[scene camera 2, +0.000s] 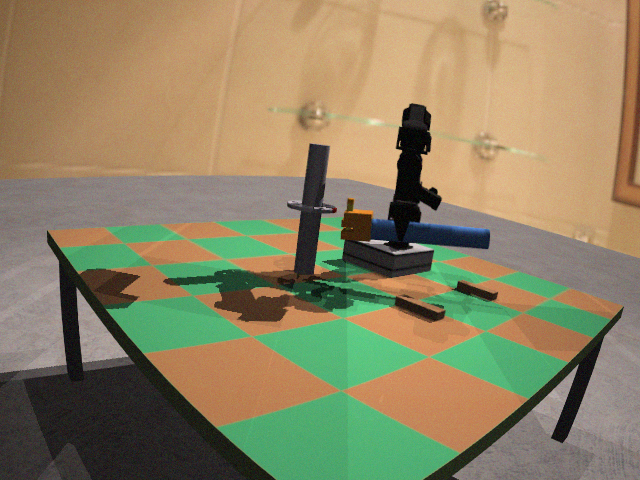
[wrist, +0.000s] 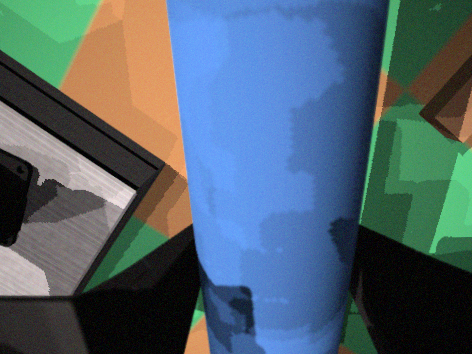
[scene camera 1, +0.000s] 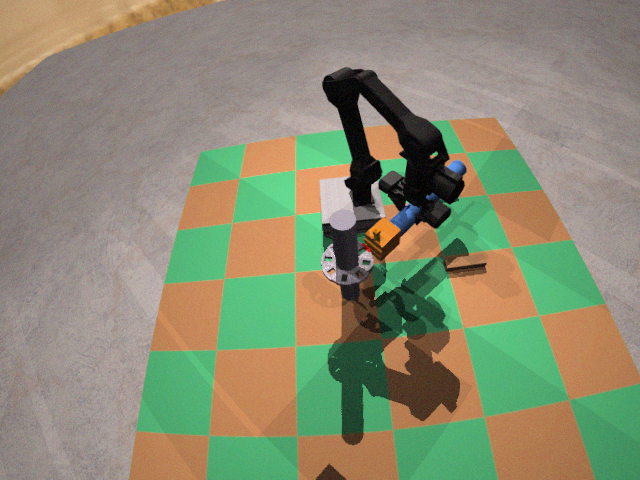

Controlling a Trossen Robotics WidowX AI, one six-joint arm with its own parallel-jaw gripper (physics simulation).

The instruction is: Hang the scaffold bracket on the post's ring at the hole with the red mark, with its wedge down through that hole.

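The scaffold bracket, a blue tube (scene camera 1: pixel 404 220) (scene camera 2: pixel 447 234) (wrist: pixel 270 150) with an orange head (scene camera 1: pixel 385 240) (scene camera 2: pixel 359 225), is held nearly level above the table. Its wedge (scene camera 1: pixel 376 235) (scene camera 2: pixel 350 204) stands up out of the head. My gripper (scene camera 1: pixel 417 204) (scene camera 2: pixel 400 235) (wrist: pixel 268 230) is shut on the blue tube. The head's slotted end faces the grey post (scene camera 1: pixel 345 245) (scene camera 2: pixel 315 178) and its ring (scene camera 1: pixel 351 279) (scene camera 2: pixel 295 206). The red mark (scene camera 1: pixel 366 247) (scene camera 2: pixel 334 210) is on the ring's side nearest the head. In scene camera 2 a small gap shows between head and ring, with most of the head below ring height.
The arm's base block (scene camera 1: pixel 336 198) (scene camera 2: pixel 387 257) (wrist: pixel 75 250) stands behind the post. Two low brown blocks lie on the table: one (scene camera 1: pixel 465 264) (scene camera 2: pixel 419 307) nearer scene camera 2, the other (scene camera 2: pixel 477 290) farther right in that view.
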